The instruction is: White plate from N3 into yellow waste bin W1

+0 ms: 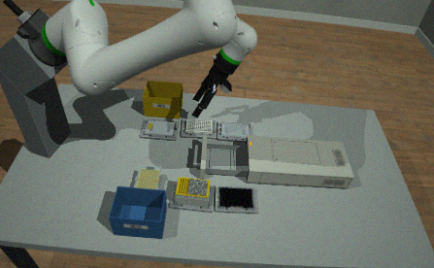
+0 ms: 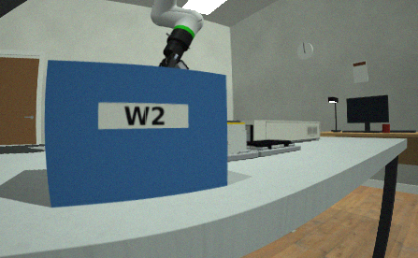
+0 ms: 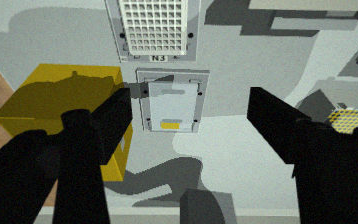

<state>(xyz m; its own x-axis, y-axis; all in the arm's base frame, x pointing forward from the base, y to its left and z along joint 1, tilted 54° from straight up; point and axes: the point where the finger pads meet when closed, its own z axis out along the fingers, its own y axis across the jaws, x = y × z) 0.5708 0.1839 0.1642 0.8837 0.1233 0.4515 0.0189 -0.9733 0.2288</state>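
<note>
Right now the white plate is 1 cm ahead of my hand, 4 cm to the left of it and 17 cm below it. Also, from my hand: drawer: 15 cm ahead, 16 cm to the right, 15 cm below; then yellow waste bin W1: 17 cm behind, 17 cm to the left, 15 cm below; then beige instrument box: 30 cm ahead, 16 cm to the right, 15 cm below.
</note>
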